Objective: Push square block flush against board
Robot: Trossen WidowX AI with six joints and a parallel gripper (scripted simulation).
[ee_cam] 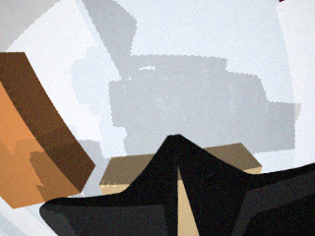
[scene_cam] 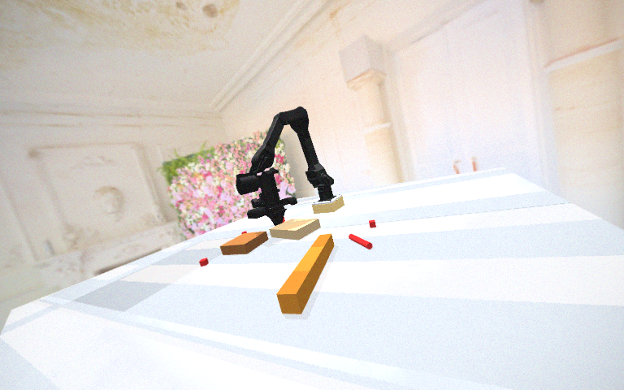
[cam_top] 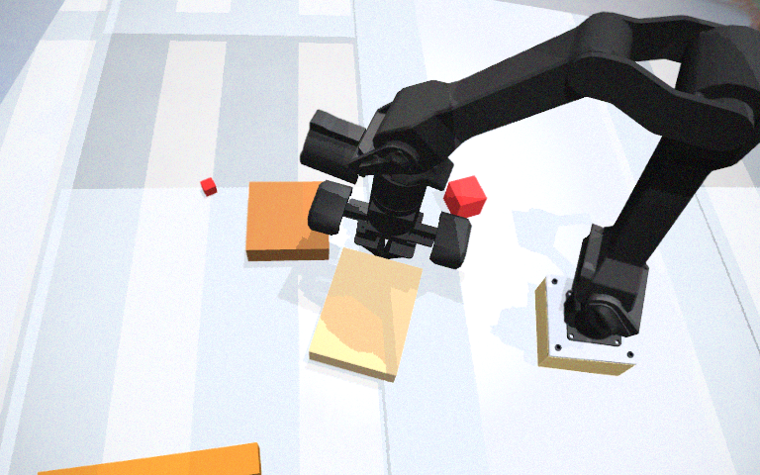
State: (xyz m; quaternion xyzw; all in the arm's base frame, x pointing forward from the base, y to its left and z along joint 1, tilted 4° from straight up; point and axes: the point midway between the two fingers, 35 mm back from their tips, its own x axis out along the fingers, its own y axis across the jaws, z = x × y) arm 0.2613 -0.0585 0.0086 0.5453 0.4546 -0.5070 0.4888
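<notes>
My gripper tip is 10 mm short of the pale cream board, 80 mm to the right of it and 10 mm below it. Round my gripper tip: long orange bar 200 mm ahead, 310 mm to the left, 10 mm above; brown block 130 mm ahead, 30 mm to the right, 10 mm above.
</notes>
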